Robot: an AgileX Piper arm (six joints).
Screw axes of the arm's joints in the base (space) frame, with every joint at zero. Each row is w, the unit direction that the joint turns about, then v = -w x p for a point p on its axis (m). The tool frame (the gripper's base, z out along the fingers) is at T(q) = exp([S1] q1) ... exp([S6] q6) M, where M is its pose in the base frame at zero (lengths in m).
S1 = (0, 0, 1, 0, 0, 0)
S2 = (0, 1, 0, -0.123, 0, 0)
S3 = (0, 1, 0, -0.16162, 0, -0.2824)
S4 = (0.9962, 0, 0.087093, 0, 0.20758, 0)
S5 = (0, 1, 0, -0.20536, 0, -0.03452)
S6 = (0.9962, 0, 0.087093, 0, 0.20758, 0)
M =
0.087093 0 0.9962 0.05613
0 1 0 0
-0.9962 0 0.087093 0.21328
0 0 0 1
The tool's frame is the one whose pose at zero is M.
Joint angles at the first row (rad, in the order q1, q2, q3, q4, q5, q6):
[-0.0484 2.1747 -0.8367 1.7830 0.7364 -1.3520]
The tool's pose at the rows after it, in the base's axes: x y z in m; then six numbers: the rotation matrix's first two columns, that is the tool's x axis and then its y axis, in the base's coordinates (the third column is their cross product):
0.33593, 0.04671, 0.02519, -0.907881, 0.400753, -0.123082, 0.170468, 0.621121, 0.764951
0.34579, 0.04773, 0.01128, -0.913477, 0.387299, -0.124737, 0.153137, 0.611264, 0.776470
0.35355, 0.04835, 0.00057, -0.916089, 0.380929, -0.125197, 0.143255, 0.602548, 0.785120
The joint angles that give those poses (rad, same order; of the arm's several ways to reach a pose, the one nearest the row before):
[-0.0484 2.2579 -0.8886 1.7921 0.7874 -1.3637]
[-0.0483 2.3248 -0.9466 1.7922 0.8115 -1.3804]
[-0.0484 2.3754 -0.9938 1.7921 0.8280 -1.3874]

